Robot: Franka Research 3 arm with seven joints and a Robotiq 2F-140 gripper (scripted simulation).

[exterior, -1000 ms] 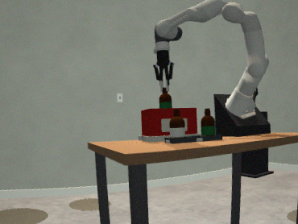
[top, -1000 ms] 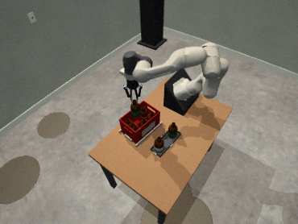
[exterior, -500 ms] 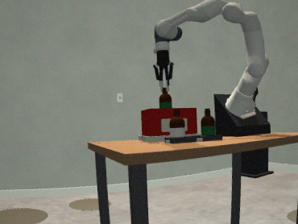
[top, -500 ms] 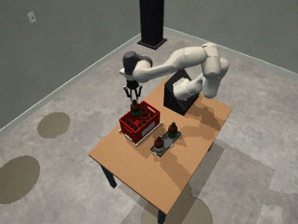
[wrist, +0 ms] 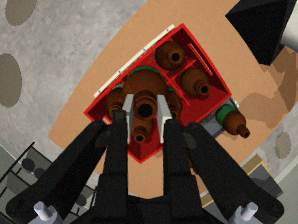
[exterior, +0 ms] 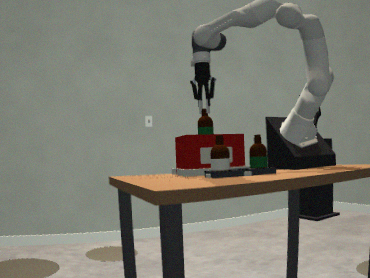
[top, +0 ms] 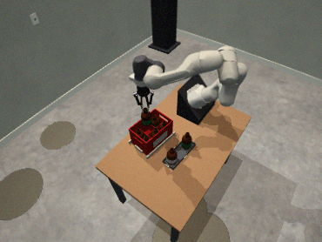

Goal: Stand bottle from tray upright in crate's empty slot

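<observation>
My gripper is now 10 mm short of the red crate, 50 mm to the right of it and 230 mm above it. From my hand the other things lie so: grey tray 10 mm ahead, 290 mm to the left, 300 mm below.
</observation>
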